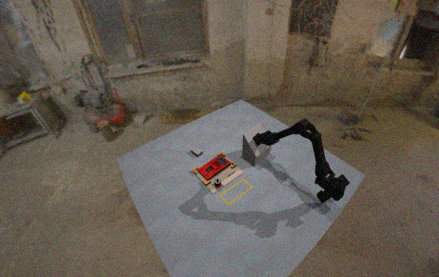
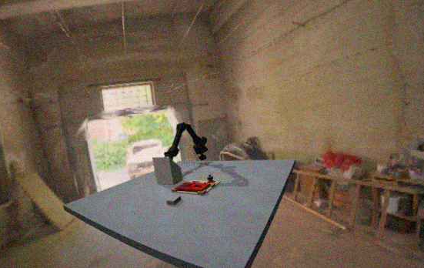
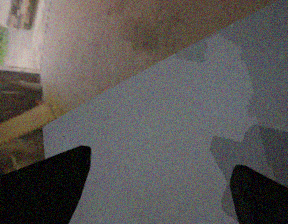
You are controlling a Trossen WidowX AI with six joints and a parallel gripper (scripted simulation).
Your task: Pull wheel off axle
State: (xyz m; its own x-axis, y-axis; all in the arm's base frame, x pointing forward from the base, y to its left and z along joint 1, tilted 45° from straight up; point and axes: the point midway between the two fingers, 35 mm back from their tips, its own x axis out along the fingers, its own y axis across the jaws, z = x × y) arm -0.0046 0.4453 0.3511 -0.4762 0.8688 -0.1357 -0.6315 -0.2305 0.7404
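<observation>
My gripper tip is now 60 cm to the left of the dark wheel, 39 cm short of it and 3 cm above it.
</observation>
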